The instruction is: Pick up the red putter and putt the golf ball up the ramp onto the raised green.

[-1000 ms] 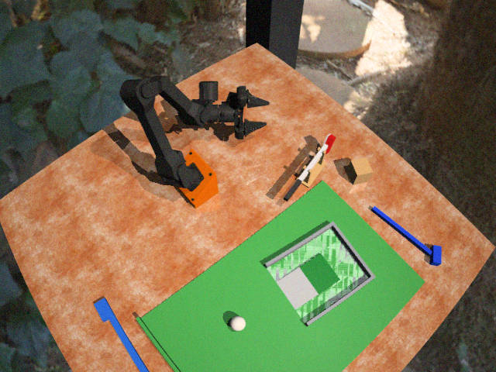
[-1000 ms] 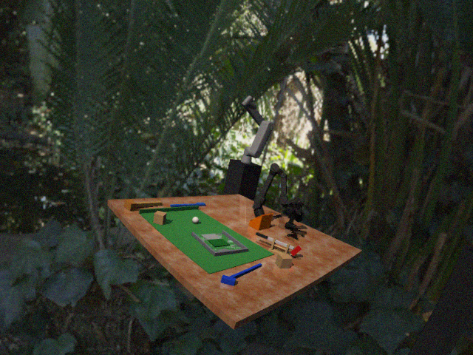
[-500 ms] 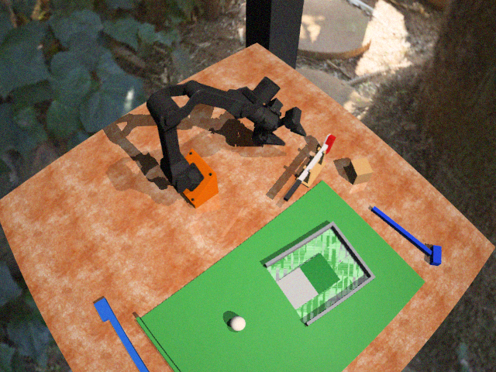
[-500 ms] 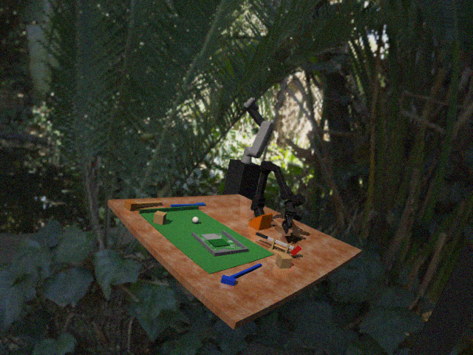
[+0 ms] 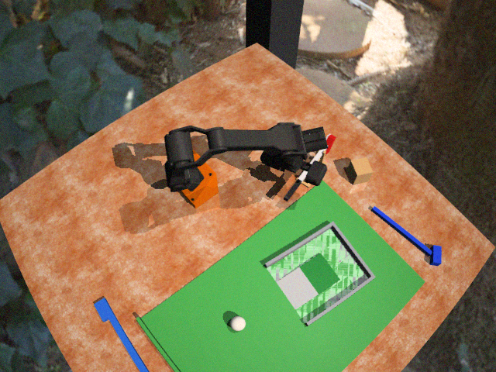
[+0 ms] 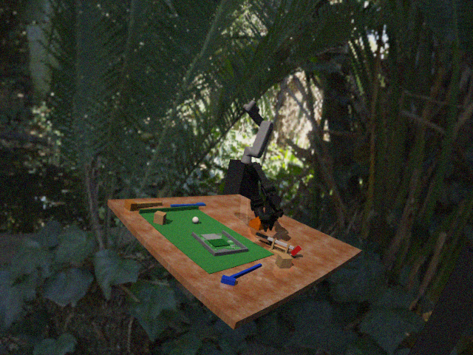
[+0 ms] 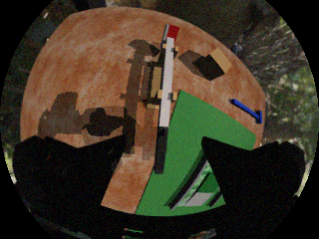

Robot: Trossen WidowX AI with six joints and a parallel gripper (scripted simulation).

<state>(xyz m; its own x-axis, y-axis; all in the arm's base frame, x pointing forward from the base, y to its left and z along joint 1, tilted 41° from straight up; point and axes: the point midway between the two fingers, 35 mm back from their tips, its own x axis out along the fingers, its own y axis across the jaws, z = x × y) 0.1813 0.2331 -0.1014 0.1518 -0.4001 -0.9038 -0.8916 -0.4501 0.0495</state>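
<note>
The stand is 3 cm behind my gripper tip, 10 cm to the left of it and 7 cm below it. The rest, counted from my gripper tip: grey frame 26 cm ahead, 8 cm to the right, 9 cm below; then green mat 29 cm ahead, 24 cm to the right, 10 cm below; then white golf ball 25 cm ahead, 38 cm to the right, 7 cm below.
</note>
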